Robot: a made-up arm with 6 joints. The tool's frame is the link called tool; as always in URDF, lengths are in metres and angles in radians. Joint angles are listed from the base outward.
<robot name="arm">
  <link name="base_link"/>
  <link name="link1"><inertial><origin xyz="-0.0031 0.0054 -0.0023"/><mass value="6.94"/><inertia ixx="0.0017" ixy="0" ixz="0" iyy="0.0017" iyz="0" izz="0.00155"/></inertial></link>
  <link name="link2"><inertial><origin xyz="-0.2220 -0.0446 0.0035"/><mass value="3.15"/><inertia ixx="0.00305" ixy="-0.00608" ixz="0" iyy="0.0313" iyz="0" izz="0.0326"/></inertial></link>
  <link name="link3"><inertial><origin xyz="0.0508 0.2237 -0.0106"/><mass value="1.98"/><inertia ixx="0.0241" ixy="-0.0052" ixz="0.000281" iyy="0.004" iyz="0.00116" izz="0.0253"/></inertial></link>
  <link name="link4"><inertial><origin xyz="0.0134 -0.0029 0.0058"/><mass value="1.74"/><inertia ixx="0.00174" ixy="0" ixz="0" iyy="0.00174" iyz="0" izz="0.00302"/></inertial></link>
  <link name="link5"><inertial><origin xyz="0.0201 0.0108 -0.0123"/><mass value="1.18"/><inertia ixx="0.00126" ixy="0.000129" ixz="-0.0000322" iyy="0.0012" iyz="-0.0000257" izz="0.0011"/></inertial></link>
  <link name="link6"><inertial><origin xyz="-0.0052 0.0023 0.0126"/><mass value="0.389"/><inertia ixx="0.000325" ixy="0" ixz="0" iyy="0.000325" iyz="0" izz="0.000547"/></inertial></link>
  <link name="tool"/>
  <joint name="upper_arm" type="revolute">
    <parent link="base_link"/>
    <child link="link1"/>
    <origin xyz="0 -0.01 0.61" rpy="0 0 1.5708"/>
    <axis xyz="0 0 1"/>
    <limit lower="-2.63" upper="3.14"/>
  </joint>
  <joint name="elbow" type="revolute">
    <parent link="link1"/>
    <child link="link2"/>
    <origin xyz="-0.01 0 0.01" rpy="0 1.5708 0"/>
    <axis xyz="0 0 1"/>
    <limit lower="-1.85" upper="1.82"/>
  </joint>
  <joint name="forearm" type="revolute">
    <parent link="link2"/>
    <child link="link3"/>
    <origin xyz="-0.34 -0.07 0" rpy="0 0 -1.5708"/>
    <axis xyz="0 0 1"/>
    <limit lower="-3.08" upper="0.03"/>
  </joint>
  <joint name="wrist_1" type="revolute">
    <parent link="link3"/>
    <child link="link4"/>
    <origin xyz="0.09 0.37 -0.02" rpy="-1.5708 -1.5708 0"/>
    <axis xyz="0 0 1"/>
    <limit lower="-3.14" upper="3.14"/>
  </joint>
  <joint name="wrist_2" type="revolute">
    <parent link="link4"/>
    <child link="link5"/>
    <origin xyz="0.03 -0.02 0" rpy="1.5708 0 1.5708"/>
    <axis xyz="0 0 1"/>
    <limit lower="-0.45" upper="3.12"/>
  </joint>
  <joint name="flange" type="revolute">
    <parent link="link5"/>
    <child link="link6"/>
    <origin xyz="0.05 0.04 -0.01" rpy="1.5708 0 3.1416"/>
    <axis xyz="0 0 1"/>
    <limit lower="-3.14" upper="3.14"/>
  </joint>
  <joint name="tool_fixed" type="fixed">
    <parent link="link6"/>
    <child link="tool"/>
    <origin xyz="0.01 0 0.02" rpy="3.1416 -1.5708 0"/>
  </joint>
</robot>
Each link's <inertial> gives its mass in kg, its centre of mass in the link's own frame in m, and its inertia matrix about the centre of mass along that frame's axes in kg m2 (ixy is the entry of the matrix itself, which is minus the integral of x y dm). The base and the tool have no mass. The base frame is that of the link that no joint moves.
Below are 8 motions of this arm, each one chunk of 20 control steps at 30 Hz.
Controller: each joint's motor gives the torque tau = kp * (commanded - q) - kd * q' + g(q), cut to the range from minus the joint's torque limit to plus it. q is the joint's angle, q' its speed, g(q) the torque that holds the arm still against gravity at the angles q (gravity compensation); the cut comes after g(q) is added. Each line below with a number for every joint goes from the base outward.
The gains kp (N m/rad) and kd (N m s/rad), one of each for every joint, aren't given. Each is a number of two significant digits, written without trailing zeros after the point. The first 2 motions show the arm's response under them.
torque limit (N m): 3.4 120 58 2.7 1.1 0.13
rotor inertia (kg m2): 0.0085 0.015 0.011 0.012 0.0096 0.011
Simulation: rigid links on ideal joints. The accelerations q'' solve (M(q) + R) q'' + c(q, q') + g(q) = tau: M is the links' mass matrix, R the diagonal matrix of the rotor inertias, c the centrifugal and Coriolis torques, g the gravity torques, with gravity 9.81 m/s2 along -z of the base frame. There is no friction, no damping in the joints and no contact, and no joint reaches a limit. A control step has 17 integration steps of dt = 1/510 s. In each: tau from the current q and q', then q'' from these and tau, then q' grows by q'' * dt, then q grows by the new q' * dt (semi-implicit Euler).
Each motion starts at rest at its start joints. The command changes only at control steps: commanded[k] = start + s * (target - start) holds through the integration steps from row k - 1 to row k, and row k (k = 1, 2, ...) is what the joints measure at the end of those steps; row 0 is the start. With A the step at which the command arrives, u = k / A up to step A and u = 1 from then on. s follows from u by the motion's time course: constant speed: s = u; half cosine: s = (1 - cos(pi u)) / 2; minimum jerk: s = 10 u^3 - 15 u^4 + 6 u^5; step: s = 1 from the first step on.
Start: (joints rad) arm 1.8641 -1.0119 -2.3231 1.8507 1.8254 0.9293
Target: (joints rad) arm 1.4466 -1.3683 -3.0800 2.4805 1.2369 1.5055
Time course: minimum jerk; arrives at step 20
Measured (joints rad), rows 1 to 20:
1: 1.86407 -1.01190 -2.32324 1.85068 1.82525 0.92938
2: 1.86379 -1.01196 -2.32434 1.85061 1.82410 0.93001
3: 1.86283 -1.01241 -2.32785 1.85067 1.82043 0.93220
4: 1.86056 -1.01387 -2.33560 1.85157 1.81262 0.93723
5: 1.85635 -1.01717 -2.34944 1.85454 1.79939 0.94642
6: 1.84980 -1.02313 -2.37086 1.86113 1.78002 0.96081
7: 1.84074 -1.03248 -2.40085 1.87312 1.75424 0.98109
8: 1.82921 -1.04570 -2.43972 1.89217 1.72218 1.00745
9: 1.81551 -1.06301 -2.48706 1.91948 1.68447 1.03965
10: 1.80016 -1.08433 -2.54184 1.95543 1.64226 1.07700
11: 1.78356 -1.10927 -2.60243 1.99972 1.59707 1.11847
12: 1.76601 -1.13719 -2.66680 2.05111 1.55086 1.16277
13: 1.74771 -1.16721 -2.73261 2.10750 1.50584 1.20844
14: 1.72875 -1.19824 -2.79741 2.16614 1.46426 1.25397
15: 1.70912 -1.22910 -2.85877 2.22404 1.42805 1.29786
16: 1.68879 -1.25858 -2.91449 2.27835 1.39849 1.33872
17: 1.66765 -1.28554 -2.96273 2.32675 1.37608 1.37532
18: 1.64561 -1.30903 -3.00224 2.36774 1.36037 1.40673
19: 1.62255 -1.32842 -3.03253 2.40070 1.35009 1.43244
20: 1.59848 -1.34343 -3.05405 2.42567 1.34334 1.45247
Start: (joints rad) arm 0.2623 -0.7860 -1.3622 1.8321 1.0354 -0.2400
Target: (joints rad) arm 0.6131 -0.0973 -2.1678 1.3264 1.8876 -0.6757
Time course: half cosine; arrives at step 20
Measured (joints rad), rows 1 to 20:
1: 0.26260 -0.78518 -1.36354 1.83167 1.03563 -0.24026
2: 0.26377 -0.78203 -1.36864 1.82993 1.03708 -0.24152
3: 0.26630 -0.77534 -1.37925 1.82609 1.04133 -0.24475
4: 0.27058 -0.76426 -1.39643 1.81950 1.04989 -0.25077
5: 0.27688 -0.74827 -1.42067 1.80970 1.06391 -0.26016
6: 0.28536 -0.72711 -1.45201 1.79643 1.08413 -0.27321
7: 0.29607 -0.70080 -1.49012 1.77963 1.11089 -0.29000
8: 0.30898 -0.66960 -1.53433 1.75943 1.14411 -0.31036
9: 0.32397 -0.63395 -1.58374 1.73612 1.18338 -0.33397
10: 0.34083 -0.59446 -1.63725 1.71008 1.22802 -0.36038
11: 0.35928 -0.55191 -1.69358 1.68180 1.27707 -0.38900
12: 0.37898 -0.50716 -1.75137 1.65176 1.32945 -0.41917
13: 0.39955 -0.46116 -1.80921 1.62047 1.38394 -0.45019
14: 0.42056 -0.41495 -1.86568 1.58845 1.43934 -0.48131
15: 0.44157 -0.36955 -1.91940 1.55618 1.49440 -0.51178
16: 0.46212 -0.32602 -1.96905 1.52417 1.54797 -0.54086
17: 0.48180 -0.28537 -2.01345 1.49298 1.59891 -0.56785
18: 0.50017 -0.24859 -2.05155 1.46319 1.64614 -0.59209
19: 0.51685 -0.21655 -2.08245 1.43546 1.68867 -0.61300
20: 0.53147 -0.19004 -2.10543 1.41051 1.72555 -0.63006
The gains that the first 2 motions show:
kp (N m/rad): 170 630 340 4.2 2.7 2.9
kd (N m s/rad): 35 89 34 0.65 0.47 0.38
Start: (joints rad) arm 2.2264 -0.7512 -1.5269 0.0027 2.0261 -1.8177
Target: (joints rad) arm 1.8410 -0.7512 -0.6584 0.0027 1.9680 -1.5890
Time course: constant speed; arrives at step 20
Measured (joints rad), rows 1 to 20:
1: 2.22340 -0.75316 -1.51796 0.00775 2.02181 -1.81661
2: 2.21796 -0.75508 -1.49956 0.01534 2.01673 -1.81350
3: 2.21049 -0.75620 -1.47339 0.02234 2.01224 -1.80834
4: 2.20131 -0.75648 -1.44140 0.02714 2.00856 -1.80142
5: 2.19067 -0.75612 -1.40531 0.02940 2.00554 -1.79311
6: 2.17878 -0.75539 -1.36646 0.02951 2.00294 -1.78378
7: 2.16581 -0.75449 -1.32583 0.02811 2.00059 -1.77373
8: 2.15192 -0.75358 -1.28408 0.02586 1.99835 -1.76317
9: 2.13723 -0.75275 -1.24167 0.02327 1.99615 -1.75229
10: 2.12187 -0.75204 -1.19885 0.02066 1.99393 -1.74120
11: 2.10591 -0.75145 -1.15581 0.01825 1.99165 -1.72997
12: 2.08947 -0.75098 -1.11263 0.01612 1.98930 -1.71866
13: 2.07259 -0.75061 -1.06936 0.01428 1.98687 -1.70730
14: 2.05535 -0.75032 -1.02605 0.01272 1.98437 -1.69592
15: 2.03779 -0.75011 -0.98271 0.01139 1.98179 -1.68451
16: 2.01997 -0.74994 -0.93935 0.01026 1.97916 -1.67310
17: 2.00192 -0.74982 -0.89597 0.00928 1.97647 -1.66168
18: 1.98367 -0.74974 -0.85258 0.00842 1.97373 -1.65025
19: 1.96525 -0.74968 -0.80919 0.00764 1.97095 -1.63883
20: 1.94669 -0.74964 -0.76579 0.00693 1.96814 -1.62740

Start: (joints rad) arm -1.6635 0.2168 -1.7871 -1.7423 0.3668 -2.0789
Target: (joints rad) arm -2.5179 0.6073 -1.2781 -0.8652 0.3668 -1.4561
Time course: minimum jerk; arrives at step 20
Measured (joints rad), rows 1 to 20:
1: -1.66356 0.21683 -1.78702 -1.74217 0.36672 -2.07883
2: -1.66409 0.21709 -1.78640 -1.74118 0.36615 -2.07827
3: -1.66595 0.21810 -1.78428 -1.73785 0.36448 -2.07625
4: -1.67010 0.22062 -1.77939 -1.73053 0.36155 -2.07145
5: -1.67715 0.22552 -1.77043 -1.71788 0.35790 -2.06247
6: -1.68735 0.23365 -1.75631 -1.69856 0.35409 -2.04806
7: -1.70057 0.24567 -1.73633 -1.67153 0.35067 -2.02734
8: -1.71660 0.26197 -1.71026 -1.63600 0.34787 -1.99995
9: -1.73517 0.28261 -1.67835 -1.59176 0.34584 -1.96595
10: -1.75602 0.30732 -1.64132 -1.53928 0.34471 -1.92584
11: -1.77891 0.33548 -1.60029 -1.47972 0.34463 -1.88056
12: -1.80370 0.36620 -1.55670 -1.41483 0.34573 -1.83154
13: -1.83034 0.39836 -1.51217 -1.34687 0.34812 -1.78050
14: -1.85887 0.43073 -1.46844 -1.27834 0.35185 -1.72931
15: -1.88943 0.46205 -1.42720 -1.21181 0.35684 -1.67983
16: -1.92219 0.49117 -1.38999 -1.14967 0.36290 -1.63384
17: -1.95731 0.51712 -1.35803 -1.09388 0.36964 -1.59283
18: -1.99497 0.53921 -1.33214 -1.04576 0.37651 -1.55791
19: -2.03525 0.55712 -1.31260 -1.00589 0.38277 -1.52966
20: -2.07819 0.57093 -1.29901 -0.97387 0.38758 -1.50798

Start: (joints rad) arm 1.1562 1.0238 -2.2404 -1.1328 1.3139 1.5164
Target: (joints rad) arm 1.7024 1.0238 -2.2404 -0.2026 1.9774 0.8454
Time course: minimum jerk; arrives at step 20
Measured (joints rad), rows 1 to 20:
1: 1.15622 1.02380 -2.24040 -1.13274 1.31401 1.51632
2: 1.15641 1.02380 -2.24041 -1.13220 1.31485 1.51566
3: 1.15714 1.02378 -2.24042 -1.13025 1.31770 1.51335
4: 1.15894 1.02376 -2.24045 -1.12538 1.32402 1.50794
5: 1.16210 1.02372 -2.24050 -1.11525 1.33452 1.49791
6: 1.16668 1.02368 -2.24056 -1.09774 1.34978 1.48194
7: 1.17266 1.02363 -2.24064 -1.07141 1.37031 1.45917
8: 1.18001 1.02358 -2.24070 -1.03566 1.39652 1.42929
9: 1.18872 1.02355 -2.24075 -0.99058 1.42849 1.39242
10: 1.19877 1.02354 -2.24078 -0.93691 1.46589 1.34915
11: 1.21018 1.02355 -2.24077 -0.87595 1.50798 1.30053
12: 1.22294 1.02360 -2.24072 -0.80948 1.55369 1.24809
13: 1.23708 1.02367 -2.24064 -0.73961 1.60167 1.19366
14: 1.25264 1.02376 -2.24054 -0.66868 1.65039 1.13918
15: 1.26966 1.02387 -2.24043 -0.59907 1.69824 1.08658
16: 1.28823 1.02398 -2.24033 -0.53311 1.74365 1.03767
17: 1.30840 1.02407 -2.24026 -0.47286 1.78520 0.99400
18: 1.33024 1.02414 -2.24023 -0.41993 1.82180 0.95672
19: 1.35378 1.02418 -2.24025 -0.37534 1.85276 0.92646
20: 1.37904 1.02420 -2.24031 -0.33926 1.87798 0.90313

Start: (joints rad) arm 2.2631 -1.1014 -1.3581 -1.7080 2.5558 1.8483
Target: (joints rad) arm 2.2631 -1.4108 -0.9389 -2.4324 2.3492 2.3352
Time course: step
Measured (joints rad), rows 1 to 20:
1: 2.26327 -1.16127 -1.25357 -1.81339 2.49791 1.85132
2: 2.26345 -1.21453 -1.16007 -1.92937 2.46748 1.86728
3: 2.26369 -1.25596 -1.09291 -2.02405 2.44886 1.89757
4: 2.26380 -1.28876 -1.04584 -2.10047 2.43412 1.94232
5: 2.26379 -1.31483 -1.01326 -2.16348 2.42166 2.00160
6: 2.26369 -1.33553 -0.99084 -2.21630 2.41111 2.07276
7: 2.26354 -1.35192 -0.97543 -2.26078 2.40229 2.14032
8: 2.26338 -1.36485 -0.96481 -2.29785 2.39488 2.19774
9: 2.26322 -1.37501 -0.95746 -2.32826 2.38859 2.24492
10: 2.26308 -1.38299 -0.95233 -2.35279 2.38318 2.28183
11: 2.26298 -1.38922 -0.94872 -2.37224 2.37851 2.30848
12: 2.26290 -1.39408 -0.94614 -2.38744 2.37443 2.32483
13: 2.26284 -1.39786 -0.94428 -2.39914 2.37085 2.33233
14: 2.26281 -1.40079 -0.94293 -2.40800 2.36769 2.33529
15: 2.26280 -1.40306 -0.94194 -2.41462 2.36492 2.33629
16: 2.26280 -1.40482 -0.94119 -2.41953 2.36250 2.33647
17: 2.26282 -1.40618 -0.94064 -2.42314 2.36039 2.33634
18: 2.26283 -1.40724 -0.94022 -2.42578 2.35858 2.33613
19: 2.26285 -1.40805 -0.93990 -2.42768 2.35703 2.33592
20: 2.26288 -1.40867 -0.93966 -2.42906 2.35571 2.33575

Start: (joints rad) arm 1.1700 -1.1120 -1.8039 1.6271 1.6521 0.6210
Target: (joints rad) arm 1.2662 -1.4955 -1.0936 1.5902 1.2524 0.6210
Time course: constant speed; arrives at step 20
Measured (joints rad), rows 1 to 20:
1: 1.17040 -1.11639 -1.79461 1.62935 1.64969 0.62071
2: 1.17149 -1.12397 -1.77780 1.63152 1.64474 0.62039
3: 1.17320 -1.13386 -1.75539 1.63257 1.63710 0.62017
4: 1.17543 -1.14554 -1.72896 1.63229 1.62693 0.62008
5: 1.17810 -1.15867 -1.69970 1.63088 1.61460 0.62010
6: 1.18111 -1.17298 -1.66849 1.62872 1.60055 0.62020
7: 1.18442 -1.18828 -1.63596 1.62615 1.58517 0.62033
8: 1.18797 -1.20439 -1.60255 1.62347 1.56879 0.62047
9: 1.19172 -1.22117 -1.56853 1.62084 1.55168 0.62059
10: 1.19565 -1.23848 -1.53411 1.61838 1.53401 0.62070
11: 1.19971 -1.25623 -1.49941 1.61610 1.51592 0.62077
12: 1.20389 -1.27431 -1.46451 1.61401 1.49750 0.62083
13: 1.20818 -1.29265 -1.42947 1.61205 1.47882 0.62086
14: 1.21255 -1.31120 -1.39432 1.61020 1.45992 0.62089
15: 1.21698 -1.32989 -1.35908 1.60843 1.44083 0.62090
16: 1.22148 -1.34871 -1.32378 1.60669 1.42160 0.62090
17: 1.22603 -1.36761 -1.28843 1.60497 1.40223 0.62090
18: 1.23062 -1.38658 -1.25303 1.60324 1.38276 0.62090
19: 1.23525 -1.40560 -1.21761 1.60151 1.36319 0.62090
20: 1.23991 -1.42465 -1.18216 1.59977 1.34355 0.62089

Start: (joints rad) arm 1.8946 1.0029 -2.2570 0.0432 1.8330 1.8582
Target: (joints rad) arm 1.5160 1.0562 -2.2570 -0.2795 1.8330 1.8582
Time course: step
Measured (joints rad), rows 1 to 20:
1: 1.89426 1.00944 -2.26286 0.02050 1.83152 1.85822
2: 1.89286 1.01751 -2.26346 -0.02254 1.82717 1.85817
3: 1.89007 1.02562 -2.26174 -0.06937 1.82523 1.85809
4: 1.88571 1.03290 -2.25940 -0.11240 1.82570 1.85802
5: 1.87970 1.03899 -2.25730 -0.14865 1.82745 1.85795
6: 1.87202 1.04381 -2.25577 -0.17757 1.82945 1.85789
7: 1.86268 1.04747 -2.25487 -0.19979 1.83109 1.85785
8: 1.85170 1.05015 -2.25448 -0.21641 1.83211 1.85782
9: 1.83911 1.05206 -2.25447 -0.22859 1.83251 1.85781
10: 1.82492 1.05339 -2.25470 -0.23737 1.83238 1.85781
11: 1.80916 1.05429 -2.25504 -0.24364 1.83187 1.85780
12: 1.79185 1.05490 -2.25543 -0.24807 1.83109 1.85780
13: 1.77299 1.05532 -2.25581 -0.25119 1.83017 1.85780
14: 1.75261 1.05560 -2.25615 -0.25338 1.82917 1.85780
15: 1.73070 1.05579 -2.25644 -0.25491 1.82814 1.85779
16: 1.70728 1.05593 -2.25668 -0.25598 1.82711 1.85778
17: 1.68236 1.05603 -2.25688 -0.25678 1.82611 1.85776
18: 1.65686 1.05610 -2.25704 -0.25932 1.82547 1.85775
19: 1.63244 1.05613 -2.25716 -0.26500 1.82555 1.85779
20: 1.60955 1.05616 -2.25722 -0.27167 1.82611 1.85787

